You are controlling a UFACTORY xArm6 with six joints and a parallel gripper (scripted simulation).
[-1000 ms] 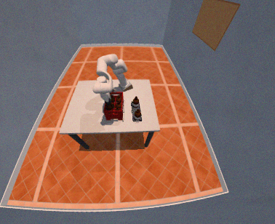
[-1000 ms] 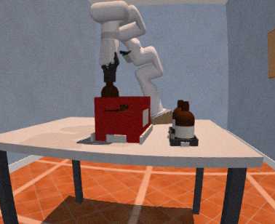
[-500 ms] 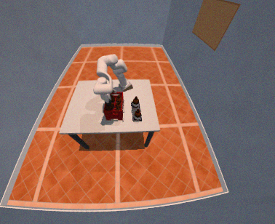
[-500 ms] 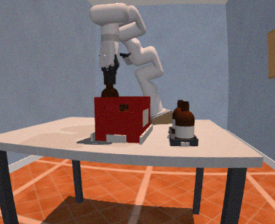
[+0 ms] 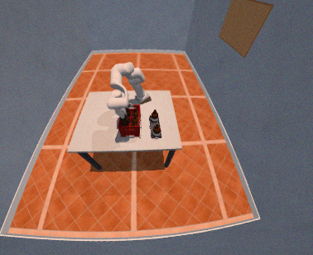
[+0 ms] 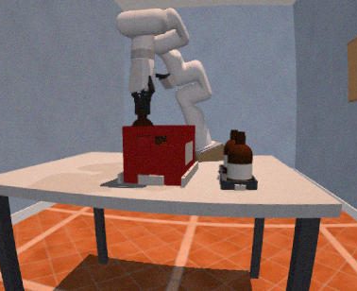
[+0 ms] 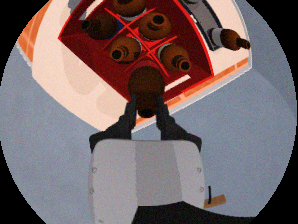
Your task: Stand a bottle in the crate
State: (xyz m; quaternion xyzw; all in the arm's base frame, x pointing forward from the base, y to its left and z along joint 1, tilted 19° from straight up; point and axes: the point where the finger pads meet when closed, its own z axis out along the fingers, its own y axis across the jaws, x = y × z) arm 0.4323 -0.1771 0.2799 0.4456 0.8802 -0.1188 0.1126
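The brown bottle is 7 cm below my hand. Also, from my hand: red crate (7 cm behind, 6 cm to the left, 15 cm below); then tray (30 cm to the left, 22 cm below).
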